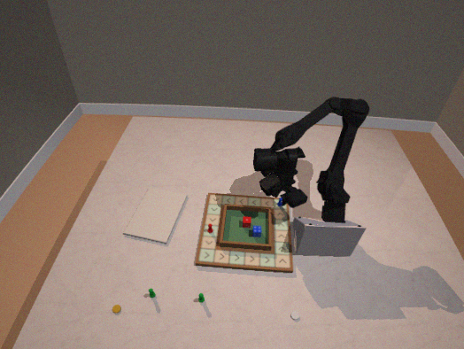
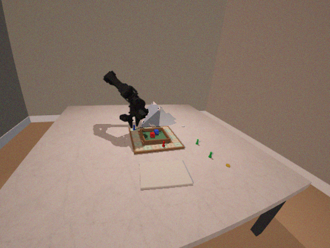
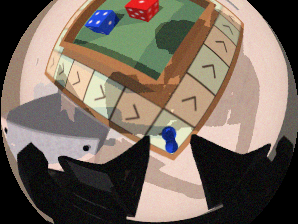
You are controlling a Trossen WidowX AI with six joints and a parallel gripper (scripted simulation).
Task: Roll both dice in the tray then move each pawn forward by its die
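Right now my gripper tip is right at the blue pawn. Round my gripper tip: blue die (140 mm to the left, 60 mm ahead); red die (110 mm to the left, 100 mm ahead); green tray (120 mm to the left, 90 mm ahead, 20 mm below).
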